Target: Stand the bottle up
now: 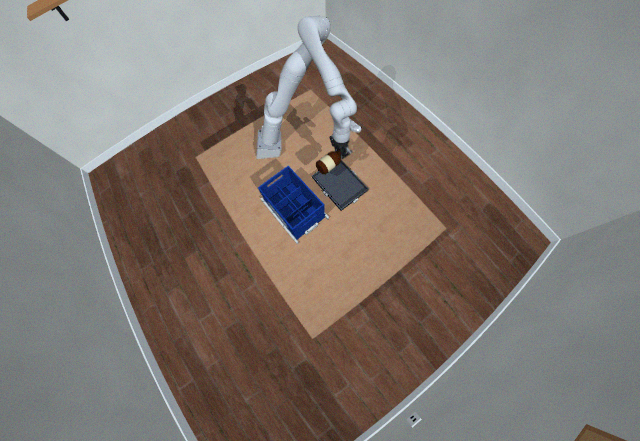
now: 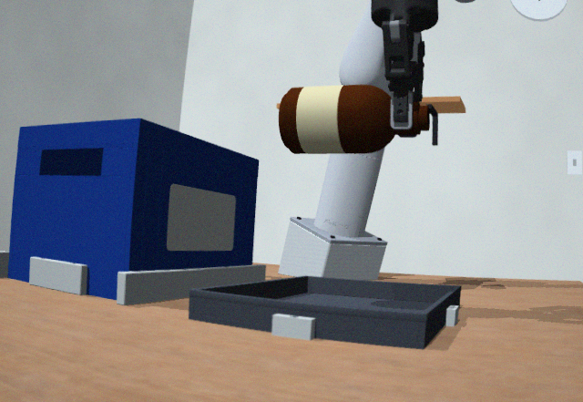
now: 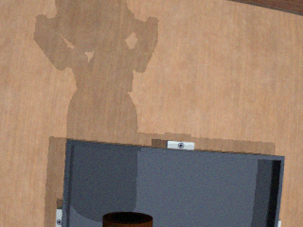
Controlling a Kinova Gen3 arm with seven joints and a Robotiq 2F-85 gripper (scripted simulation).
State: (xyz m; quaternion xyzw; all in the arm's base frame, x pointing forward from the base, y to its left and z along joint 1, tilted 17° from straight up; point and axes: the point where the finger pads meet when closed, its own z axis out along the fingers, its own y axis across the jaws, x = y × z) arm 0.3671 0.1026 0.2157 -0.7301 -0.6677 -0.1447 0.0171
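Now: hand 5 cm to the left of the brown bottle. The rest, counted from my hand: blue crate (2 cm behind, 32 cm to the right, 12 cm below); tray (5 cm ahead, 4 cm to the right, 19 cm below).
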